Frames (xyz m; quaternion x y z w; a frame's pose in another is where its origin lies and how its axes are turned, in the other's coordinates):
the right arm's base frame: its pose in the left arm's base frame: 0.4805 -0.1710 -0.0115 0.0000 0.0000 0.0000 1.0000
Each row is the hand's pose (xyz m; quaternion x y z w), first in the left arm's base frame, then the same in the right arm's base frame.
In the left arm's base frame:
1: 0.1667 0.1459 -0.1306 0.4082 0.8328 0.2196 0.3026
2: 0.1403 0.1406 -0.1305 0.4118 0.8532 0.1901 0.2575
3: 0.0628 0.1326 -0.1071 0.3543 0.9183 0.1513 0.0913
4: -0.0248 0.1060 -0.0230 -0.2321 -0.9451 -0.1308 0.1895
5: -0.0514 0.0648 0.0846 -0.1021 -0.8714 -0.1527 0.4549
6: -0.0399 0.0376 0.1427 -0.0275 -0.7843 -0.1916 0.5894
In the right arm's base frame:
1: -0.3138 0.3169 -0.1191 0.4082 0.8328 0.2196 0.3026
2: -0.3402 0.3116 -0.1190 0.4118 0.8532 0.1901 0.2575
3: -0.4177 0.3036 -0.0956 0.3543 0.9183 0.1513 0.0913
4: -0.5053 0.2770 -0.0115 -0.2321 -0.9451 -0.1308 0.1895
5: -0.5319 0.2358 0.0961 -0.1021 -0.8714 -0.1527 0.4549
6: -0.5204 0.2086 0.1542 -0.0275 -0.7843 -0.1916 0.5894

